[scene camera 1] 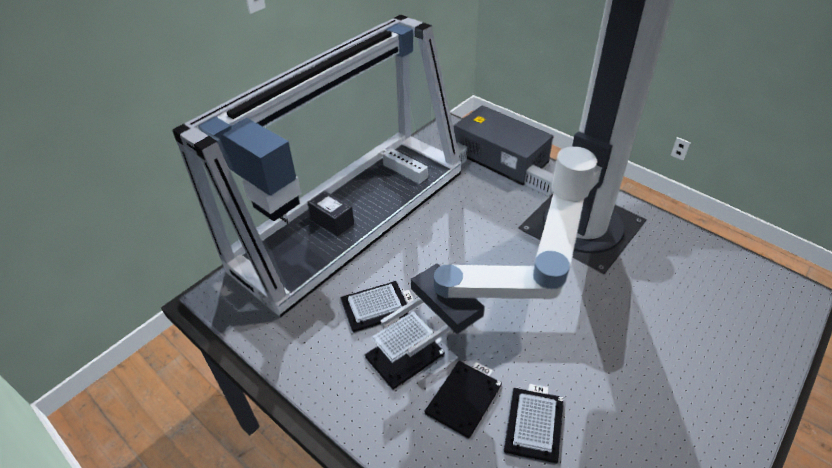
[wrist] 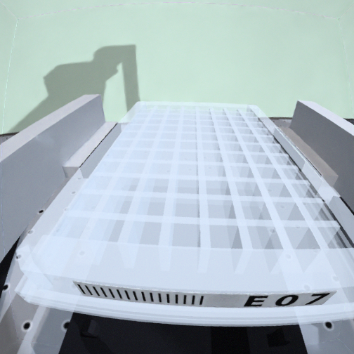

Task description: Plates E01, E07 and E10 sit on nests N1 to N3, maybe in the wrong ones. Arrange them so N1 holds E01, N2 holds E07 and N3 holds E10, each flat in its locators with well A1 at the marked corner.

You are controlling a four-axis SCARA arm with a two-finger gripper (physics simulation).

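Places are measured from the arm's base along level axes (x up, y right, z ahead), in centimetres.
Where they show: gripper, between the fingertips: [scene camera 1: 394, 338]; arm's base, origin of its link: [scene camera 1: 582, 226].
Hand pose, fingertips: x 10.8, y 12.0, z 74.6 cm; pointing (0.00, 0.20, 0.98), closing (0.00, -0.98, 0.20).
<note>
Each offset is from my fingertips to the centre of the thing. "*": to the spot under its first point.
My gripper [scene camera 1: 396, 337] [wrist: 197, 113] is shut on plate E07 {dx -1.1, dy -0.5, dz -2.4 cm} [scene camera 1: 403, 335] [wrist: 200, 190], a clear white well plate; its E07 label faces the wrist camera. The plate is level, a little above the black middle nest N2 {dx -8.4, dy -0.7, dz -2.3 cm} [scene camera 1: 402, 373] [wrist: 200, 340], whose tag is hidden in the scene view. A plate {dx -7.6, dy +15.8, dz -8.9 cm} [scene camera 1: 375, 302] sits on the left nest N3 {dx -8.4, dy +15.8, dz -8.9 cm} [scene camera 1: 360, 325]. Another plate {dx -7.6, dy -36.4, dz -7.1 cm} [scene camera 1: 534, 423] sits on the right nest N1 {dx -8.4, dy -36.4, dz -7.2 cm} [scene camera 1: 532, 456]. Their labels cannot be read here. Well A1 cannot be made out on any plate.
A bare black nest tagged OUT {dx -8.4, dy -19.6, dz -2.1 cm} [scene camera 1: 463, 398] lies between N2 and N1. A gantry frame [scene camera 1: 343, 256] stands at the left rear with a small black block {* dx +2.4, dy +41.8, dz -18.9 cm} [scene camera 1: 331, 214] inside. A dark grey box {* dx +2.0, dy +23.7, dz -80.5 cm} [scene camera 1: 503, 142] stands near the arm's column [scene camera 1: 619, 116].
</note>
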